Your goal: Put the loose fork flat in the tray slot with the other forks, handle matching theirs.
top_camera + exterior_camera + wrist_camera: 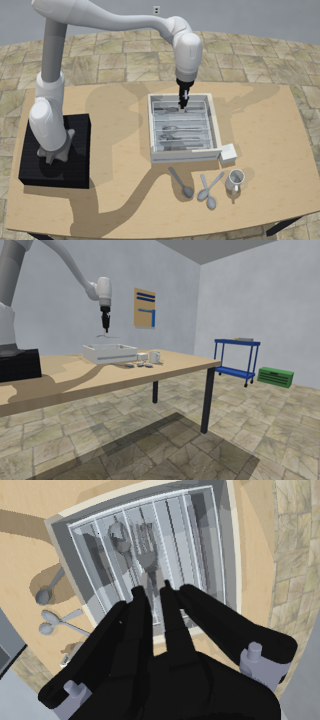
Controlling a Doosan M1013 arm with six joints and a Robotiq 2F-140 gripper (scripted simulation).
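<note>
The cutlery tray lies 20 mm ahead of my hand and 160 mm below it. Round my hand: small white box 260 mm ahead, 110 mm to the right, 190 mm below; then white mug 310 mm ahead, 270 mm to the right, 170 mm below.
</note>
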